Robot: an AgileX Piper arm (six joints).
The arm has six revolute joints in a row. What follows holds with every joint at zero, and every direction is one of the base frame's. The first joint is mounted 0.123 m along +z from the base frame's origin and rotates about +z. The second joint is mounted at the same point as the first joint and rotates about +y. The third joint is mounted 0.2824 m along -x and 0.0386 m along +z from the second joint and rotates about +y. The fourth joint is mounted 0.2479 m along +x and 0.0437 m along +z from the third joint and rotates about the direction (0.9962, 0, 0.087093). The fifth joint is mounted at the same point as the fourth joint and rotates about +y. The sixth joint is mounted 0.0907 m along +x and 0.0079 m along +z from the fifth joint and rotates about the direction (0.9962, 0, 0.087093). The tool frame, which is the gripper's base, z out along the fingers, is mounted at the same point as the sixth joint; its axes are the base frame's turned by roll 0, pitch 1.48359 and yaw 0 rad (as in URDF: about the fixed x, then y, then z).
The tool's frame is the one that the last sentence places.
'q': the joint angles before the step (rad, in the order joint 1, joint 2, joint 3, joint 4, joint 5, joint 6). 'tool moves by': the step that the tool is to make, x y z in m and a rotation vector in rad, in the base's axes. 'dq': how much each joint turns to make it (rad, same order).
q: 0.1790, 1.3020, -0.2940, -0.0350, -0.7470, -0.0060
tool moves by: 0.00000, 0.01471, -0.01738, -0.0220, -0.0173, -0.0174
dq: 0.1220, 0.1050, 0.0290, 0.1860, -0.1509, -0.1220
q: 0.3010, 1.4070, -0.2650, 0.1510, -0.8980, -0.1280
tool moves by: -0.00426, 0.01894, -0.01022, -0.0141, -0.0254, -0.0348
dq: 0.1650, 0.0800, 0.0100, 0.2230, -0.1330, -0.0960
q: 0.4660, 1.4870, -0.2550, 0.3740, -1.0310, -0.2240
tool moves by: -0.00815, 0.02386, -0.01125, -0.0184, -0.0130, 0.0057
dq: 0.1730, 0.0870, -0.0010, 0.1661, -0.1150, -0.0410
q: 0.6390, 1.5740, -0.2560, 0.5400, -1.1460, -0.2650
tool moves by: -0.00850, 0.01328, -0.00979, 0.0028, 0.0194, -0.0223
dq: 0.1180, 0.0570, -0.0020, 0.1381, -0.0510, -0.0001
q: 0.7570, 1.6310, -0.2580, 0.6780, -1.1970, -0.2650
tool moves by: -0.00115, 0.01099, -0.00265, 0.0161, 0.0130, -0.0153
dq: 0.0620, 0.0280, -0.0280, 0.0800, -0.0030, 0.0000
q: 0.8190, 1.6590, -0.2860, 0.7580, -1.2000, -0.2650
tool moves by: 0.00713, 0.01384, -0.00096, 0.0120, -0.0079, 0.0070
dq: 0.0220, 0.0420, -0.0540, 0.0150, -0.0031, 0.0000
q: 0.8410, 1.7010, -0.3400, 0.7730, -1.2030, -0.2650
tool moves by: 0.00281, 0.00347, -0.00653, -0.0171, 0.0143, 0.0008
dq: 0.0010, 0.0370, -0.0140, 0.0000, -0.0010, 0.0000
